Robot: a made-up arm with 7 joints.
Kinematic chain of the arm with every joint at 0, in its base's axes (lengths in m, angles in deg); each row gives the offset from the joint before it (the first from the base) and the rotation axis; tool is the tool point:
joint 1: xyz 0 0 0.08 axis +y
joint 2: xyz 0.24 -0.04 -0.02 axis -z
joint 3: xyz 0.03 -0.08 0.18 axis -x
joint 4: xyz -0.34 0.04 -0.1 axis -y
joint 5: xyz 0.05 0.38 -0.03 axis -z
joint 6: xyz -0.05 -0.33 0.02 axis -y
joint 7: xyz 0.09 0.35 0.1 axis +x
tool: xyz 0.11 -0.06 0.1
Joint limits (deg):
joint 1: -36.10..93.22
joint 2: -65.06..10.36
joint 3: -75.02..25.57
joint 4: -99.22..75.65
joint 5: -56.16..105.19
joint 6: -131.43..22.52
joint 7: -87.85..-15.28
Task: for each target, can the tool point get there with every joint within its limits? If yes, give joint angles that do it. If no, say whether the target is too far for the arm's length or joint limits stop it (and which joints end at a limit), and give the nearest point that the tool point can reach.
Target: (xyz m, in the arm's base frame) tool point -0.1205 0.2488 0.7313
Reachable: yes | joints -20.44 3.22 -54.09 -5.93 -36.86 -18.09 -66.61
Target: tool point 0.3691 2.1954 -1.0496
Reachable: no: too far | nearest point 0.2252 0.5728 -0.0955 | short by 1.888 m
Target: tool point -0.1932 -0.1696 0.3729
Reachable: yes | joints 38.12 -59.28 -41.78 -82.12 38.36 -70.64 -56.58
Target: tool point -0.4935 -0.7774 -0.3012
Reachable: no: joint limits stop it (at a limit: joint 2, joint 3, joint 6) | nearest point -0.2815 -0.4721 -0.1375 | short by 0.406 m
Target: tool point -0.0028 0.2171 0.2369
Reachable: yes | joints -16.27 -34.47 -9.10 -3.72 26.31 -32.79 -65.61
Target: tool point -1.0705 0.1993 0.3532
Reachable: no: joint limits stop it (at a limit: joint 1, joint 3, joint 4, joint 6, joint 7) | nearest point -0.6761 0.1148 0.3784 | short by 0.404 m
